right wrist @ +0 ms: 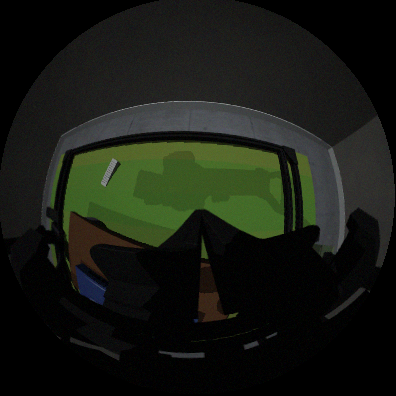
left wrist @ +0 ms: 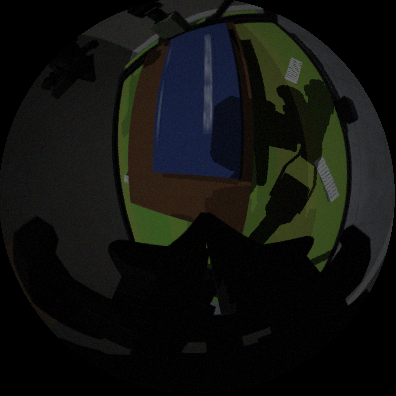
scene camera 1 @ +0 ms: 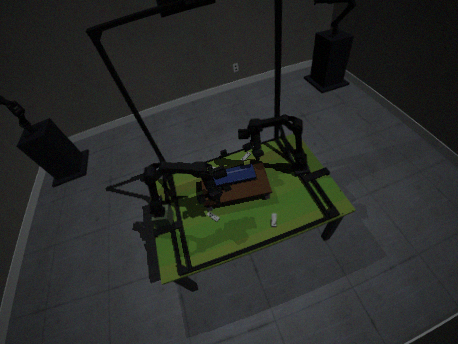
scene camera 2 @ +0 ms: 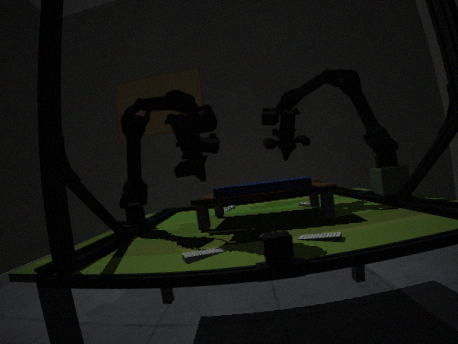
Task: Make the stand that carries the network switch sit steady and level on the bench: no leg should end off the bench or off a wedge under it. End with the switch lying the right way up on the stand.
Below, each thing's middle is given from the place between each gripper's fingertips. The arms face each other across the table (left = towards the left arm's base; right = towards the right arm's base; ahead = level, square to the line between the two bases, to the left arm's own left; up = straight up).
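Relative to the blue network switch (scene camera 2: 298, 182), my left hand is 40 mm above it and 180 mm to the left of it. Brown stand (scene camera 2: 326, 189), from my left hand: 180 mm to the right, 50 mm ahead, 110 mm below.
The brown stand is 140 mm to the left of my right hand, 170 mm behind it and 150 mm below it; the blue network switch is 80 mm below the same right hand, 150 mm to the left of it and 220 mm behind it.
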